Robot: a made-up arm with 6 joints. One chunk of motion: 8 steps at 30 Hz.
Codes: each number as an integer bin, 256 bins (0 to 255) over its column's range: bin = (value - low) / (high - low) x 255, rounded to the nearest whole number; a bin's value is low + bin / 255 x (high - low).
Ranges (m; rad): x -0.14..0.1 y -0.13..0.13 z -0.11..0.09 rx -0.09..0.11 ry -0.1..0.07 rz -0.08..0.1
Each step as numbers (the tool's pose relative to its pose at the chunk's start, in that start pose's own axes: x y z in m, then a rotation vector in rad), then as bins.
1 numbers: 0.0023 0.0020 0.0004 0.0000 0.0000 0.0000
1 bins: 151 129 141 115 150 113
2 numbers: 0.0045 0.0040 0.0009 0.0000 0.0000 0.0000
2 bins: 154 131 141 115 150 113
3 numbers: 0.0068 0.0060 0.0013 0.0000 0.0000 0.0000
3 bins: 156 133 142 115 150 113
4 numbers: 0.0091 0.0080 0.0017 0.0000 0.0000 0.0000
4 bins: 158 135 142 115 150 113
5 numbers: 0.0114 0.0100 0.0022 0.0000 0.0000 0.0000
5 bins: 161 137 143 115 150 113
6 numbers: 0.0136 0.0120 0.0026 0.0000 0.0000 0.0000
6 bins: 163 139 144 115 150 113
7 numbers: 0.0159 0.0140 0.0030 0.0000 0.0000 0.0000
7 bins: 166 141 144 115 150 113
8 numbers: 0.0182 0.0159 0.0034 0.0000 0.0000 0.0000
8 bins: 168 143 145 115 150 113
